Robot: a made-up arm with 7 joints.
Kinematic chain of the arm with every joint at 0, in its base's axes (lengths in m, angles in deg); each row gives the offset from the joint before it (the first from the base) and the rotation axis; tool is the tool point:
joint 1: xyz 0 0 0.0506 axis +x
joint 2: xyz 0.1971 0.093 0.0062 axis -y
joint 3: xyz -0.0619 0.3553 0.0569 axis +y
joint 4: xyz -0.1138 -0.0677 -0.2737 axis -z
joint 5: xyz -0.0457 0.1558 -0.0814 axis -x
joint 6: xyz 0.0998 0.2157 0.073 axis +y
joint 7: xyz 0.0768 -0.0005 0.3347 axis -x
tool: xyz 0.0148 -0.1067 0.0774
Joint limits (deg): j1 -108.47..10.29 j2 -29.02..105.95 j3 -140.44..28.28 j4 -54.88..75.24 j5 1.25..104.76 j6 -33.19..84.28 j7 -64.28..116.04
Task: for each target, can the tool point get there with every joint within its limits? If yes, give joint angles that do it. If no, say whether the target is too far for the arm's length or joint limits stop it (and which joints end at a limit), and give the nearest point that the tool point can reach.
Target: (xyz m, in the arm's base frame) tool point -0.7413 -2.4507 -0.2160
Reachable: no: too far | nearest point -0.1958 -1.1015 -0.2985 | short by 1.458 m
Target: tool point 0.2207 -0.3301 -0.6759
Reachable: yes | joints -94.79 94.62 -46.56 -18.22 12.03 -13.51 6.08
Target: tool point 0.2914 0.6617 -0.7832
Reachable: yes | joints -52.43 12.88 -101.11 -25.28 43.70 21.28 38.81
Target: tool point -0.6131 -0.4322 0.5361
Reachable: no: joint limits stop it (at a limit: joint 1, joint 3, joint 4, joint 5) | nearest point -0.4297 -0.1160 0.4672 | short by 0.372 m
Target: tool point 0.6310 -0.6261 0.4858
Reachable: no: joint limits stop it (at a limit: joint 1, joint 3, joint 4, joint 5) | nearest point 0.5434 -0.5418 0.2679 | short by 0.250 m
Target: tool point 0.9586 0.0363 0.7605
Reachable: no: joint limits stop it (at a limit: joint 1, joint 2, joint 4, joint 5) | nearest point 0.8670 0.0866 0.6981 | short by 0.122 m
